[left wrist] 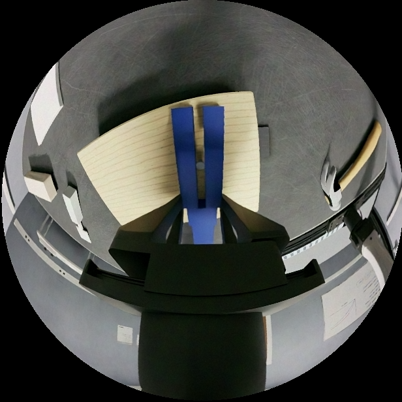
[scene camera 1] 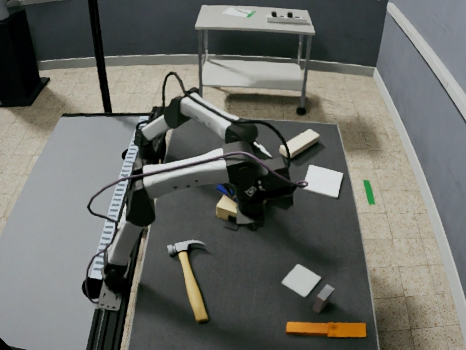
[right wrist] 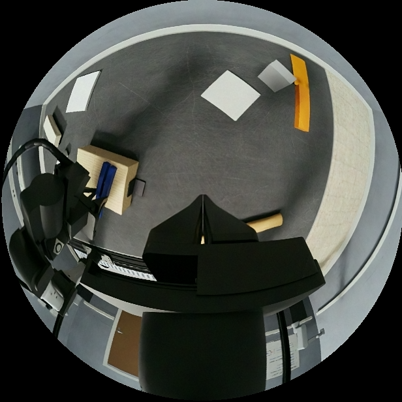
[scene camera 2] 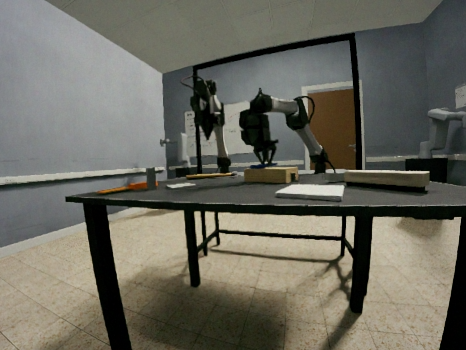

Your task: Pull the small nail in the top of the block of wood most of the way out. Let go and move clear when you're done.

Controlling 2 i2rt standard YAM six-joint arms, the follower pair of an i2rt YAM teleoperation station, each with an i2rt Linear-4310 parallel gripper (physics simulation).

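Pixels of known places: left gripper, between the fingertips: (scene camera 1: pixel 234 195) (scene camera 2: pixel 266 165); right gripper, between the fingertips: (scene camera 1: pixel 254 230) (scene camera 2: pixel 207 140); left arm's base, origin of its link: (scene camera 1: pixel 147 155); right arm's base, origin of its link: (scene camera 1: pixel 114 283).
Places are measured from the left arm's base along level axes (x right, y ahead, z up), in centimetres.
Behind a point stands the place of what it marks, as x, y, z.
Note:
The light wooden block (scene camera 1: pixel 226 207) @[28.3, 34.7, 6.9] (scene camera 2: pixel 267 175) @[21.6, 46.4, 4.4] (left wrist: pixel 135 155) (right wrist: pixel 125 172) lies flat on the table. My left gripper (scene camera 2: pixel 265 161) @[23.8, 36.8, 7.8] (left wrist: pixel 201 199) is shut on a blue forked pry tool (scene camera 1: pixel 225 190) @[22.6, 33.6, 8.6] (scene camera 2: pixel 261 165) @[24.7, 41.8, 8.0] (left wrist: pixel 214 145) (right wrist: pixel 106 180); in scene camera 1 this gripper is hidden behind the right arm. The tool's two prongs lie over the block's top. The round grey nail head (left wrist: pixel 200 165) shows in the gap between the prongs, partway along them. Whether it sits above the prongs is hard to tell. My right gripper (scene camera 2: pixel 207 138) @[47.1, 44.3, 19.8] (right wrist: pixel 202 200) is shut and empty, high above the table.
A claw hammer (scene camera 1: pixel 192 285) @[57.1, 28.8, 4.3] (left wrist: pixel 367 145) (right wrist: pixel 269 222) lies beside the block. White squares (scene camera 1: pixel 324 181) @[7.8, 67.3, 2.8] (scene camera 1: pixel 301 280) @[50.5, 59.7, 2.6], a grey block (scene camera 1: pixel 323 298) @[60.5, 65.1, 9.4], an orange tool (scene camera 1: pixel 326 329) @[67.5, 67.3, 3.7] and a long pale block (scene camera 1: pixel 300 143) @[-8.6, 58.1, 5.9] lie around. A thin dark plate (left wrist: pixel 264 141) (right wrist: pixel 140 187) adjoins the block's end.

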